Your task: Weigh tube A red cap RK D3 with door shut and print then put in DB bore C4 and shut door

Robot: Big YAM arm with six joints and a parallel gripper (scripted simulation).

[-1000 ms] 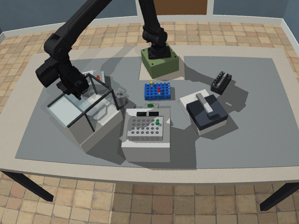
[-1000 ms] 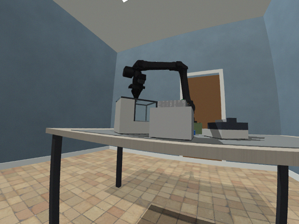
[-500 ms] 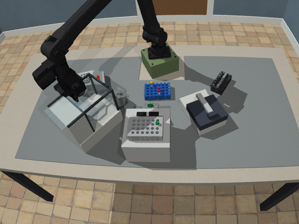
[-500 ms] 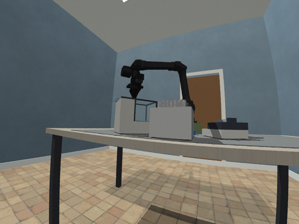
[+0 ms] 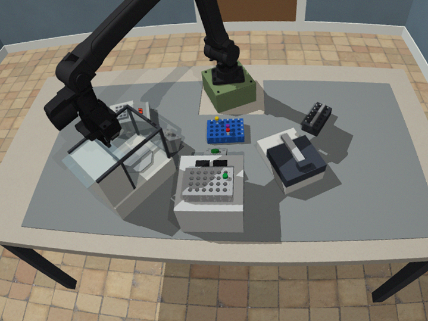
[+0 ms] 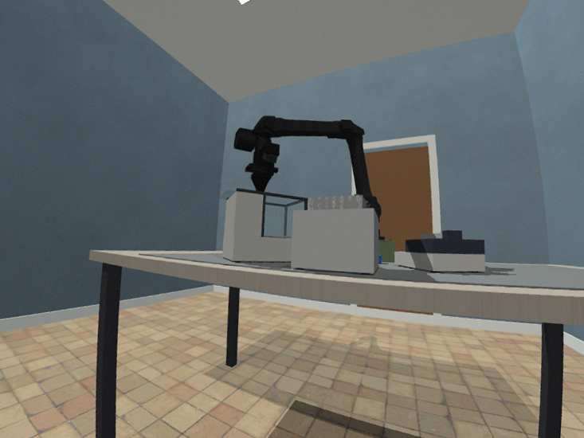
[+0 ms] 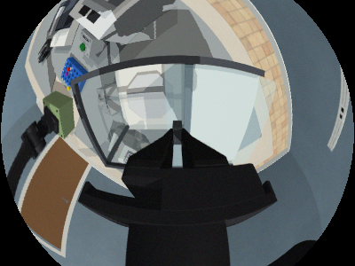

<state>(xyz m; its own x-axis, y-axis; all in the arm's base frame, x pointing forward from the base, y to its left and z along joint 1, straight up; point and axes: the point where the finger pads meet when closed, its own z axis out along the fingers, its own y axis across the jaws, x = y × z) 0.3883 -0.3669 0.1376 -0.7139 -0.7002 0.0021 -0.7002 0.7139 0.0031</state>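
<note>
Right now the balance door is 2 cm ahead of my hand, 2 cm to the right of it and 1 cm below it. Round my hand: blue tube rack RK 18 cm behind, 34 cm to the left, 21 cm below; then grey well block 13 cm ahead, 28 cm to the left, 7 cm below; then spectrophotometer SP 2 cm behind, 54 cm to the left, 16 cm below.
</note>
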